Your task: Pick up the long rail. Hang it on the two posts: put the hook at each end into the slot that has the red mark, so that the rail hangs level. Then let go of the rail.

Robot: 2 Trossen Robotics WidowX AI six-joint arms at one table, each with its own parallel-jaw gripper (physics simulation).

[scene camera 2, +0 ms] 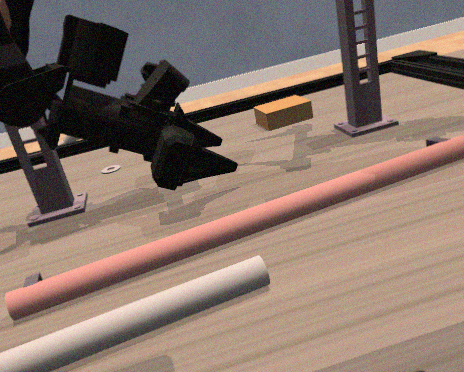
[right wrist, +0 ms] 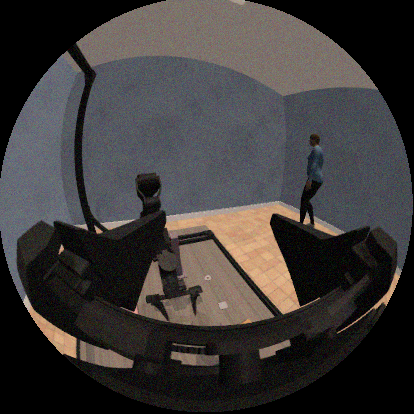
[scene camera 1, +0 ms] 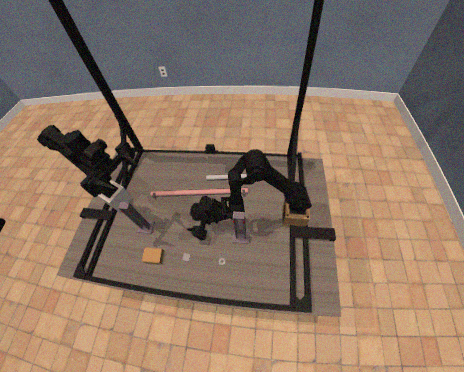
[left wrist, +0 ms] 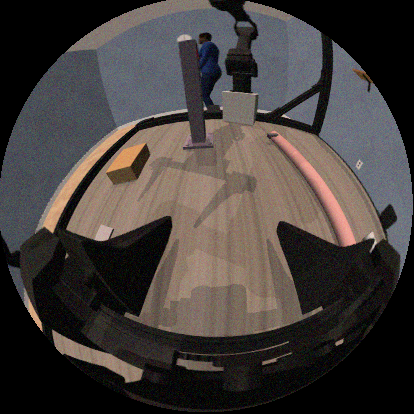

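Seen in the pictures: left gripper, fingertip midpoint: point(scene camera 2: 228, 154) point(right wrist: 181, 317) point(scene camera 1: 189, 220) point(left wrist: 227, 224); right gripper, fingertip midpoint: point(right wrist: 220, 217) point(scene camera 1: 126, 177); left arm's base, link origin: point(scene camera 1: 297, 207); right arm's base, link origin: point(left wrist: 241, 91).
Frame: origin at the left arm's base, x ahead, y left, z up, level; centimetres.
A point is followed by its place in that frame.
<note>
The long pink rail point(scene camera 1: 200, 192) @[y -6.9, x 44.4, z -7.3 cm] point(scene camera 2: 235, 227) @[y -9.1, x 42.7, z -7.6 cm] point(left wrist: 320, 185) @[y -5.8, x 51.9, z -7.2 cm] lies on the table, with a small dark hook point(scene camera 2: 34, 280) @[y -9.7, x 24.1, z -7.0 cm] near one end and another hook point(scene camera 2: 436, 142) @[y -3.3, x 67.1, z -7.1 cm] point(left wrist: 272, 135) @[y -2.5, x 67.0, z -7.3 cm] toward the other. Two grey-purple posts stand upright: the picture-left post point(scene camera 1: 134, 217) @[y 13.2, x 68.1, z 0.4 cm] point(left wrist: 194, 95) @[y 13.1, x 64.6, z 0.9 cm] and the picture-right post point(scene camera 1: 240, 229) @[y 11.0, x 22.4, z -3.3 cm]. A little red shows high on the post in the left wrist view. My left gripper point(scene camera 2: 229, 153) @[y 8.4, x 45.6, z -6.4 cm] point(left wrist: 227, 224) @[y 8.4, x 45.6, z -6.4 cm] is open and empty, above the table between the posts, on their side of the rail. My right gripper point(right wrist: 220, 217) @[y 14.0, x 53.3, z 33.4 cm] is open and empty, high, looking across the table.
A white rod point(scene camera 1: 217, 177) @[y -16.5, x 37.8, z -7.3 cm] point(scene camera 2: 135, 320) @[y -19.0, x 33.1, z -7.5 cm] lies beyond the rail in scene camera 1. An orange block point(scene camera 1: 152, 255) @[y 26.3, x 57.6, z -6.4 cm] point(scene camera 2: 283, 112) @[y 23.0, x 57.3, z -7.0 cm] point(left wrist: 128, 164) @[y 23.1, x 54.7, z -6.4 cm], a white square point(scene camera 1: 186, 257) @[y 24.1, x 43.7, z -9.1 cm] and a white ring point(scene camera 1: 222, 261) @[y 23.9, x 27.9, z -9.1 cm] point(scene camera 2: 111, 169) @[y 22.3, x 28.8, z -9.1 cm] lie near the front edge. A black frame surrounds the table.
</note>
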